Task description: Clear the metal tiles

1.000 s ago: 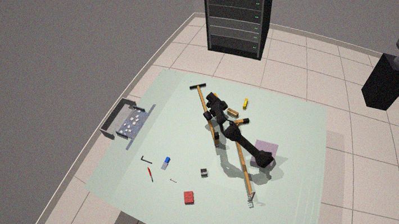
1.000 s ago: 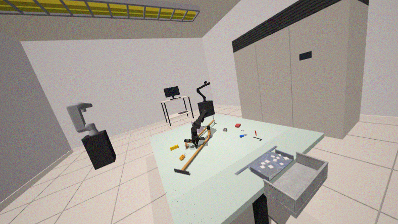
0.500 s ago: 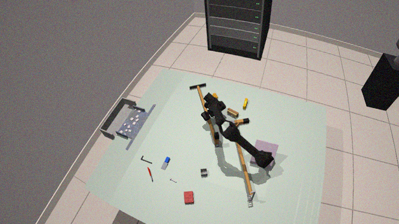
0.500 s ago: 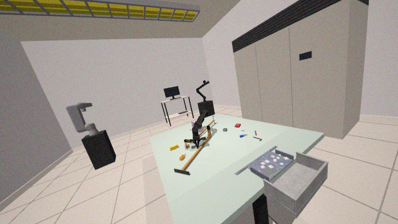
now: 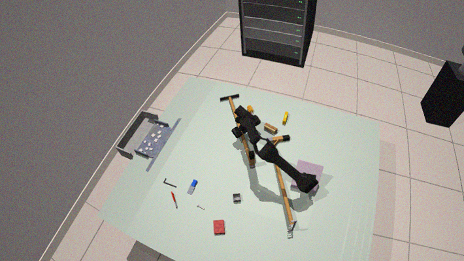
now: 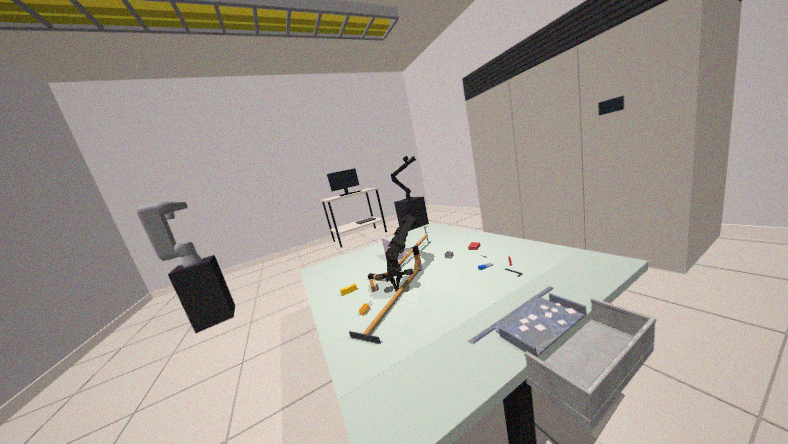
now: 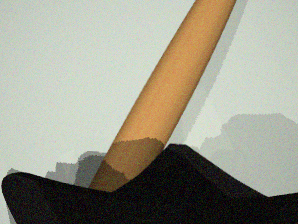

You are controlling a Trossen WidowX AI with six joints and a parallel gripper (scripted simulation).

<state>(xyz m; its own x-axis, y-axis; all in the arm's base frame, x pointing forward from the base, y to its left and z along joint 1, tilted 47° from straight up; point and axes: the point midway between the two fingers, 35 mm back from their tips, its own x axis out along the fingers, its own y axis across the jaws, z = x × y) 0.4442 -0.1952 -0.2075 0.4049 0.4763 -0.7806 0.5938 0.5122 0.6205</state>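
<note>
Right now my gripper tip is 5 cm below the long scraper, 3 cm short of it and 1 cm to the left of it. The rest, counted from my gripper tip: yellow block: 25 cm behind, 17 cm to the right, 1 cm above; then orange part: 18 cm to the right, 1 cm above; then wooden block: 16 cm behind, 5 cm to the right, 1 cm above.
</note>
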